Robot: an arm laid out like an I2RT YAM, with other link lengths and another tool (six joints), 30 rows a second.
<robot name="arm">
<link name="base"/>
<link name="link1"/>
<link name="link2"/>
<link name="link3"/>
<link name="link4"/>
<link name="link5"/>
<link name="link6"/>
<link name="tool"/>
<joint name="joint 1" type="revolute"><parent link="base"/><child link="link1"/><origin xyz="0.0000 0.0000 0.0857"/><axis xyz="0 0 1"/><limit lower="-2.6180" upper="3.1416"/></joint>
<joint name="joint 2" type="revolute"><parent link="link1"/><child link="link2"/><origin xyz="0.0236 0.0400 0.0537"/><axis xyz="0 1 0"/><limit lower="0.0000" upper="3.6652"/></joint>
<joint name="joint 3" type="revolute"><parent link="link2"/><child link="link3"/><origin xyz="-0.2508 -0.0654 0.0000"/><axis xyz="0 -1 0"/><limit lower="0.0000" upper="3.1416"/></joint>
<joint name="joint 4" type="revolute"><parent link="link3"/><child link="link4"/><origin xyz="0.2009 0.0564 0.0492"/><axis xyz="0 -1 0"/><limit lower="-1.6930" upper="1.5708"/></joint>
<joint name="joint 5" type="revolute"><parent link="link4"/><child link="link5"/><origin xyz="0.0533 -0.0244 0.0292"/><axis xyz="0 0 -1"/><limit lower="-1.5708" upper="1.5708"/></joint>
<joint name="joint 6" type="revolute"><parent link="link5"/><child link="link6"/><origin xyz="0.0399 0.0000 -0.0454"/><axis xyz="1 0 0"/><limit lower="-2.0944" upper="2.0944"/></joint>
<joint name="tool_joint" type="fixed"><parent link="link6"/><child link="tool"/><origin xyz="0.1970 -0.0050 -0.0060" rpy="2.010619 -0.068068 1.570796"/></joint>
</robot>
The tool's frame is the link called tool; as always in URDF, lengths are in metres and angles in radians.
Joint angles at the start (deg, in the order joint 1, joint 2, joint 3, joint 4, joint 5, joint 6): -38.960, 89.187, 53.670, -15.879, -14.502, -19.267
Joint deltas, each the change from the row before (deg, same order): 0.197, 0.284, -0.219, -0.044, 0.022, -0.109; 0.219, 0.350, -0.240, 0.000, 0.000, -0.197; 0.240, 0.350, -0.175, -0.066, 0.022, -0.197; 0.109, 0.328, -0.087, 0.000, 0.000, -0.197; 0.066, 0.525, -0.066, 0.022, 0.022, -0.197; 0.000, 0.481, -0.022, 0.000, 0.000, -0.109; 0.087, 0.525, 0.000, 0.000, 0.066, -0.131; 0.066, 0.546, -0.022, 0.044, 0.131, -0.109; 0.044, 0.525, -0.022, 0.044, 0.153, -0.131; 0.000, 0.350, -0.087, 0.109, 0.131, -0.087; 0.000, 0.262, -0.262, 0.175, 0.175, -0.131; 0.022, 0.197, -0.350, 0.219, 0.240, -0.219
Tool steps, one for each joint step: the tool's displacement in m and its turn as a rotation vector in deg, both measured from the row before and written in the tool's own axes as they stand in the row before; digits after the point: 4 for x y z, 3 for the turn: 0.0017, -0.0021, 0.0028, 0.521, 0.172, -0.216; 0.0019, -0.0022, 0.0032, 0.556, 0.174, -0.322; 0.0019, -0.0021, 0.0030, 0.563, 0.160, -0.334; 0.0009, -0.0013, 0.0023, 0.389, 0.086, -0.237; 0.0006, -0.0016, 0.0032, 0.537, 0.111, -0.170; 0.0002, -0.0014, 0.0028, 0.467, 0.131, -0.043; 0.0004, -0.0013, 0.0030, 0.509, 0.091, -0.120; 0.0001, -0.0014, 0.0031, 0.526, 0.040, -0.054; -0.0002, -0.0014, 0.0030, 0.513, -0.001, -0.047; -0.0004, -0.0011, 0.0022, 0.343, -0.034, 0.007; -0.0003, -0.0018, 0.0024, 0.375, -0.083, -0.013; -0.0004, -0.0021, 0.0024, 0.376, -0.179, -0.092
